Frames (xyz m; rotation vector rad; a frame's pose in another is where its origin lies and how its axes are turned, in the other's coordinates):
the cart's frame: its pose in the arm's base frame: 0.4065 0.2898 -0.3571 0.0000 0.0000 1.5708
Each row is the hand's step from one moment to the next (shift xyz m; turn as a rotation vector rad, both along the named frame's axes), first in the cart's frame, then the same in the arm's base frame.
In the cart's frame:
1: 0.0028 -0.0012 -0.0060 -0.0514 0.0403 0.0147
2: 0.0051 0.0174 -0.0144 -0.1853 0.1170 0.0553
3: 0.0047 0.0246 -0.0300 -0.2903 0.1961 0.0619
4: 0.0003 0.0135 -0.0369 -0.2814 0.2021 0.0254
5: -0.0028 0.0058 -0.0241 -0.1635 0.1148 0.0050
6: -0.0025 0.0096 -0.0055 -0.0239 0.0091 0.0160
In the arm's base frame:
1: 0.0012 0.0028 -0.0060 -0.0403 -0.0514 0.0147
2: -0.0174 0.0051 -0.0144 -0.1170 -0.1853 0.0553
3: -0.0246 0.0047 -0.0300 -0.1961 -0.2903 0.0619
4: -0.0135 0.0003 -0.0369 -0.2021 -0.2814 0.0254
5: -0.0058 -0.0028 -0.0241 -0.1148 -0.1635 0.0050
6: -0.0096 -0.0025 -0.0055 -0.0091 -0.0239 0.0160

